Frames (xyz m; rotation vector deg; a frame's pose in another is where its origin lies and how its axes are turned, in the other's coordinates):
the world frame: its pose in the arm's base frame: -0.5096 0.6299 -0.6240 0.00 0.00 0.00
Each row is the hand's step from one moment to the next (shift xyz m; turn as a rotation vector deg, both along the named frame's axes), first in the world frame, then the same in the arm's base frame.
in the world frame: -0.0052 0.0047 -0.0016 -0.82 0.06 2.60
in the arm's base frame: -0.0052 0.0047 -0.0016 -0.82 0.06 2.60
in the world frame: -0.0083 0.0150 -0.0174 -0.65 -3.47 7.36
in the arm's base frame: -0.0083 0.0150 -0.0174 -0.65 -3.47 7.36
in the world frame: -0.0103 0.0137 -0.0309 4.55 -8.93 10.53
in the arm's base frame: -0.0103 0.0137 -0.0309 4.55 -8.93 10.53
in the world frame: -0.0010 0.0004 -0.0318 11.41 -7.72 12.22
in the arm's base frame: -0.0010 0.0004 -0.0318 11.41 -7.72 12.22
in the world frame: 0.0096 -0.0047 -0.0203 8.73 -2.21 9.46
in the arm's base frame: 0.0096 -0.0047 -0.0203 8.73 -2.21 9.46
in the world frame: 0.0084 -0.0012 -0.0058 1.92 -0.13 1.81
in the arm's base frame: 0.0084 -0.0012 -0.0058 1.92 -0.13 1.81
